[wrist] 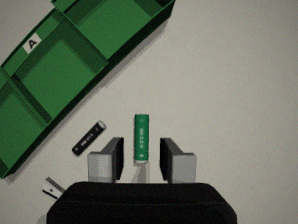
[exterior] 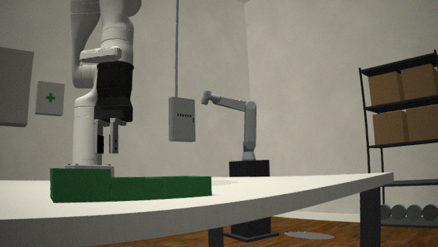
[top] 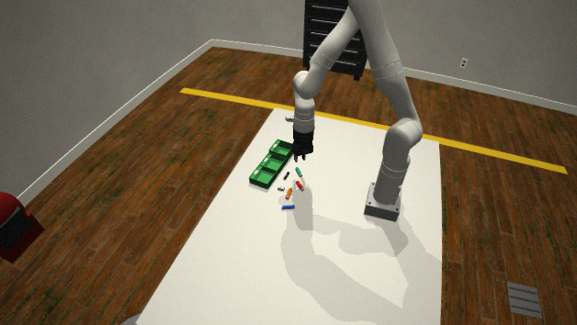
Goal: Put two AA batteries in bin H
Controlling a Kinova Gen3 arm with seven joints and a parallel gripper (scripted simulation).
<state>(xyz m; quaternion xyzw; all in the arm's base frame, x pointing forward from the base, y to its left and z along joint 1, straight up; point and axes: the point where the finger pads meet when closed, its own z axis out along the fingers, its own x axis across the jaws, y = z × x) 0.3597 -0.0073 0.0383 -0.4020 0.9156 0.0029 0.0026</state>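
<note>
Right now my hand is 9 cm above the green battery. From my hand the other things lie so: green bin marked H 11 cm ahead, 2 cm to the left, 7 cm below; then red battery 4 cm behind, 7 cm to the left, 9 cm below; then black battery 4 cm ahead, 4 cm to the left, 9 cm below.
</note>
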